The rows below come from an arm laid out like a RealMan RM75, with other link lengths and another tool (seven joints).
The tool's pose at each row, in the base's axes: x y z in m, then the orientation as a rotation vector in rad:
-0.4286 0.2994 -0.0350 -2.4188 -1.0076 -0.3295
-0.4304 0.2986 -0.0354 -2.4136 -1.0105 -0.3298
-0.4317 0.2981 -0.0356 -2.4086 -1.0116 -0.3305
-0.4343 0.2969 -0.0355 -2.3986 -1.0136 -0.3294
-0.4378 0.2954 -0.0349 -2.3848 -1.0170 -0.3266
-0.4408 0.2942 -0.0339 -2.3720 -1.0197 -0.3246
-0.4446 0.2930 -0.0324 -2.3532 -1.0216 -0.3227
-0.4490 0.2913 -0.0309 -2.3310 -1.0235 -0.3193
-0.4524 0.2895 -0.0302 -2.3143 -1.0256 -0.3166
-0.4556 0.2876 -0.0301 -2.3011 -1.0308 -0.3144
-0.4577 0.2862 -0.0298 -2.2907 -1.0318 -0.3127
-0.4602 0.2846 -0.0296 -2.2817 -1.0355 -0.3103
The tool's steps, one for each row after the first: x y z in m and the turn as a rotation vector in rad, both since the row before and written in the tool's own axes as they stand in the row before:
-0.0019 -0.0007 -0.0001 0.0038 0.0013 -0.0030
-0.0013 -0.0006 -0.0001 0.0039 0.0020 -0.0018
-0.0025 -0.0012 -0.0008 0.0087 0.0025 -0.0030
-0.0031 -0.0019 -0.0014 0.0123 0.0024 -0.0043
-0.0024 -0.0018 -0.0015 0.0113 0.0027 -0.0038
-0.0027 -0.0026 -0.0020 0.0166 0.0053 -0.0045
-0.0034 -0.0028 -0.0022 0.0201 0.0056 -0.0049
-0.0031 -0.0018 -0.0016 0.0150 0.0039 -0.0042
-0.0033 -0.0014 -0.0012 0.0112 0.0018 -0.0057
-0.0021 -0.0009 -0.0010 0.0094 0.0025 -0.0024
-0.0025 -0.0011 -0.0011 0.0079 0.0006 -0.0038

